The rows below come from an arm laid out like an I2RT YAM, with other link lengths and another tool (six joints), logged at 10 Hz.
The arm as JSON. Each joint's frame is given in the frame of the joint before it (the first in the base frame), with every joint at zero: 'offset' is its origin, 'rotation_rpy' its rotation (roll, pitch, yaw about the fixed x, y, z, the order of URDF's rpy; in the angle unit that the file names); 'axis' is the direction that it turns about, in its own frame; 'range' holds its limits. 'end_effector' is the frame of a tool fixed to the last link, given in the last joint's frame.
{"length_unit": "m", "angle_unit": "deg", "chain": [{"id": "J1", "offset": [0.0, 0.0, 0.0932], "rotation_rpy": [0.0, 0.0, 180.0], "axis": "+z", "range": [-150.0, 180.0]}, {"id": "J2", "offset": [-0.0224, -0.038, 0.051], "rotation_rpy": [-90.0, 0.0, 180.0], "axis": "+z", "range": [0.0, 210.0]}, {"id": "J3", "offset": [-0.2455, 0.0, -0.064], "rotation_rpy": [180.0, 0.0, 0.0], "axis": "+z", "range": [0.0, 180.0]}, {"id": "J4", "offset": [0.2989, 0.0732, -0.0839], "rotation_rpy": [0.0, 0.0, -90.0], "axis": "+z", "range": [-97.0, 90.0]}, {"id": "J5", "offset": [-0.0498, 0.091, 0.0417], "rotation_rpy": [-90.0, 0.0, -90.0], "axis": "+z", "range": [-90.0, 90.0]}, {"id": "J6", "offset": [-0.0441, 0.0, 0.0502], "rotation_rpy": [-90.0, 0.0, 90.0], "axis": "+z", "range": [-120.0, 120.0]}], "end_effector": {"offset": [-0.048, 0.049, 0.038], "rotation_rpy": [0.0, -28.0, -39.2]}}
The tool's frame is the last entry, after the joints.
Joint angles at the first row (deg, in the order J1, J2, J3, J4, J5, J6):
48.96, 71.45, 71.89, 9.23, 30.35, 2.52
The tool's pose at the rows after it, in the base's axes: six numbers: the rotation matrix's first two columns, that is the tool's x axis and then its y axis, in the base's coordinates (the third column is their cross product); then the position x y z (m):
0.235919 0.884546 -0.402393 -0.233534 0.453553 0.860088 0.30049 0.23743 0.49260
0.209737 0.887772 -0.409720 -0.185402 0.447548 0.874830 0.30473 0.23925 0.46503
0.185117 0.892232 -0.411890 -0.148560 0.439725 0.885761 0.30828 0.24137 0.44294
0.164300 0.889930 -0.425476 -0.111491 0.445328 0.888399 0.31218 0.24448 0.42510
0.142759 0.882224 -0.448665 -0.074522 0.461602 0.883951 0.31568 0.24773 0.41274
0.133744 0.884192 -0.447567 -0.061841 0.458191 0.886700 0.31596 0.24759 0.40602
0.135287 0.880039 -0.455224 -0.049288 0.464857 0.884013 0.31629 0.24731 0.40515
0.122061 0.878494 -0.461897 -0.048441 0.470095 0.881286 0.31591 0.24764 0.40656
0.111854 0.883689 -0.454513 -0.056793 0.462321 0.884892 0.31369 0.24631 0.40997
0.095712 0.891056 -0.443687 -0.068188 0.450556 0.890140 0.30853 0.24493 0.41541
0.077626 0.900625 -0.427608 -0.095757 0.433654 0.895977 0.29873 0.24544 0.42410
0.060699 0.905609 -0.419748 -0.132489 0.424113 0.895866 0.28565 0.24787 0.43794
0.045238 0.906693 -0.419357 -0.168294 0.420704 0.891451 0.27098 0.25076 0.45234
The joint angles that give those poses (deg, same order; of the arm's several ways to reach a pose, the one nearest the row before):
48.95, 71.37, 68.64, 8.57, 30.14, 5.97
48.95, 71.19, 65.37, 8.20, 30.15, 9.10
48.95, 71.37, 63.00, 8.07, 29.80, 11.69
48.95, 72.05, 61.78, 7.14, 29.58, 13.55
48.95, 72.85, 61.70, 4.94, 29.31, 14.86
48.96, 72.77, 60.94, 4.75, 29.09, 15.77
48.95, 72.90, 61.29, 3.70, 29.46, 16.04
48.95, 72.65, 61.61, 2.60, 28.81, 16.00
49.00, 71.83, 61.50, 2.29, 28.09, 16.09
49.37, 70.49, 61.37, 1.58, 27.30, 16.34
50.46, 68.72, 61.04, 1.58, 26.79, 16.12
52.17, 67.02, 61.47, 1.16, 26.81, 15.08
54.21, 65.44, 62.18, 0.34, 27.26, 13.71

